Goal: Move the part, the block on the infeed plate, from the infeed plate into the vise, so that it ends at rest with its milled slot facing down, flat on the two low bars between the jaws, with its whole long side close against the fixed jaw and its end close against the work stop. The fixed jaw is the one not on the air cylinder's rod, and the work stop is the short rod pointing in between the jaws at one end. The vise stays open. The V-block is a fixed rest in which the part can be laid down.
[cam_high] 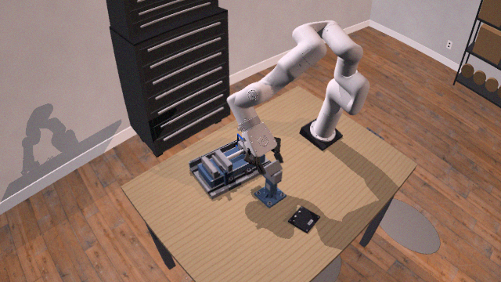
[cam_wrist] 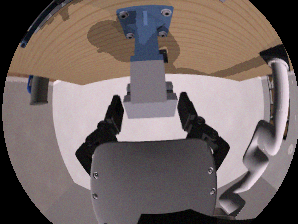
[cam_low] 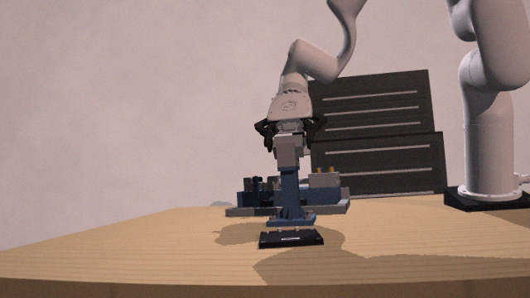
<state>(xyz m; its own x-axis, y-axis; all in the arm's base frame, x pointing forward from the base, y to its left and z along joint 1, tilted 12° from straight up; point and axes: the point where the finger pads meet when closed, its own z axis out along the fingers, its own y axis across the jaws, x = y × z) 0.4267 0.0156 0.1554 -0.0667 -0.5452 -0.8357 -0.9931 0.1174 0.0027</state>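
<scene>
Now: the part 1 cm below my hand. Also, from my hand: air cylinder: 18 cm to the right, 9 cm below, 8 cm behind; white cylinder rod: 19 cm to the right, 9 cm below, 1 cm behind.
</scene>
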